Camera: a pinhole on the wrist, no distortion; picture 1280 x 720 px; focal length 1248.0 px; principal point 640.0 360.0 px. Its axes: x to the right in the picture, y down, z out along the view. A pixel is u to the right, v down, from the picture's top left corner.
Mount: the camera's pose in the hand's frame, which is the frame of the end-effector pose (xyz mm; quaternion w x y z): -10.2 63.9 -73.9 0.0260 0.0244 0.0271 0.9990
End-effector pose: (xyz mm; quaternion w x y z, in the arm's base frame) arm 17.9 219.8 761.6 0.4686 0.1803 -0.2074 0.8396
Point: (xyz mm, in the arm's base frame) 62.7 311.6 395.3
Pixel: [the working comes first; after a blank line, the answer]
In the camera's frame: 110.9 71.2 -289.7

behind the camera
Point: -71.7 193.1 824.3
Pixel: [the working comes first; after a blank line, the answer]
In the camera's frame: -59.6 -10.8 135.0

89 260
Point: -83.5 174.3 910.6
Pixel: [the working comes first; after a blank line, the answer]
In the camera's frame: -90.8 -11.7 218.5

121 293
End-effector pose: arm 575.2 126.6 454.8 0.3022 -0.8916 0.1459 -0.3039
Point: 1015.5 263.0 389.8
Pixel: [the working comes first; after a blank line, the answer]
In the camera's frame: -246.9 174.0 457.1

outside the picture
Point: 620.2 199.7 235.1
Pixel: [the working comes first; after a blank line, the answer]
In the camera's frame: 100.7 5.7 269.8

1106 387
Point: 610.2 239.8 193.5
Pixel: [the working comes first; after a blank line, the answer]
In the camera's frame: 146.5 14.3 305.3

1239 418
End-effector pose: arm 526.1 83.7 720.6 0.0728 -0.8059 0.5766 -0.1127
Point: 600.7 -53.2 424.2
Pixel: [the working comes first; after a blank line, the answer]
In the camera's frame: -116.2 28.6 386.1

264 452
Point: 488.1 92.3 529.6
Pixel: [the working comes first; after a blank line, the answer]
In the camera's frame: 40.8 0.0 246.5

847 360
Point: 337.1 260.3 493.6
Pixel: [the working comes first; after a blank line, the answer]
In the camera's frame: 254.0 -81.9 233.4

outside the picture
